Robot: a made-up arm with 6 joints. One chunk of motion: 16 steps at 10 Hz.
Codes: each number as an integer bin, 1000 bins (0 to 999) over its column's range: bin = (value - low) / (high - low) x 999, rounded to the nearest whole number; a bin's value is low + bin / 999 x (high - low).
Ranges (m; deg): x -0.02..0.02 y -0.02..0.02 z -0.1..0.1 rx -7..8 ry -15..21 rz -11..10
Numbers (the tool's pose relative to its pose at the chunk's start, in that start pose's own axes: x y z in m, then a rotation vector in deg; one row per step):
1: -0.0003 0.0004 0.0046 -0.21 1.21 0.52
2: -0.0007 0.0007 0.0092 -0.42 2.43 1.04
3: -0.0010 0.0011 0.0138 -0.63 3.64 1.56
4: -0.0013 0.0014 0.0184 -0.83 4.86 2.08
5: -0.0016 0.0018 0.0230 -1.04 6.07 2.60
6: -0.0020 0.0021 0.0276 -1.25 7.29 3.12
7: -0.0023 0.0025 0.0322 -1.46 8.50 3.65
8: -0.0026 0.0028 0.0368 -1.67 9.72 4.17
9: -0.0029 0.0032 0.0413 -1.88 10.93 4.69
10: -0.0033 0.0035 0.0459 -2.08 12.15 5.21
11: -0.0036 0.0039 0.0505 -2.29 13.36 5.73
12: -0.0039 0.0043 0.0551 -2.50 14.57 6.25
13: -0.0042 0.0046 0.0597 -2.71 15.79 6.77
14: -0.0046 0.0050 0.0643 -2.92 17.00 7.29
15: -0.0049 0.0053 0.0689 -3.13 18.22 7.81
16: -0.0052 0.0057 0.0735 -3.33 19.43 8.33
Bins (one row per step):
1: 492 509 522 452 450 548
2: 482 517 545 438 484 573
3: 475 527 568 424 517 597
4: 467 534 591 411 551 622
5: 460 544 614 397 585 647
6: 450 552 637 383 619 672
7: 442 562 660 369 652 697
8: 435 569 683 355 686 722
9: 427 579 706 341 720 746
10: 417 587 729 328 753 771
11: 410 597 752 314 787 796
12: 402 607 775 300 821 821
13: 395 614 798 286 854 845
14: 385 624 821 272 888 870
15: 377 632 844 258 922 895
16: 370 642 867 244 955 920

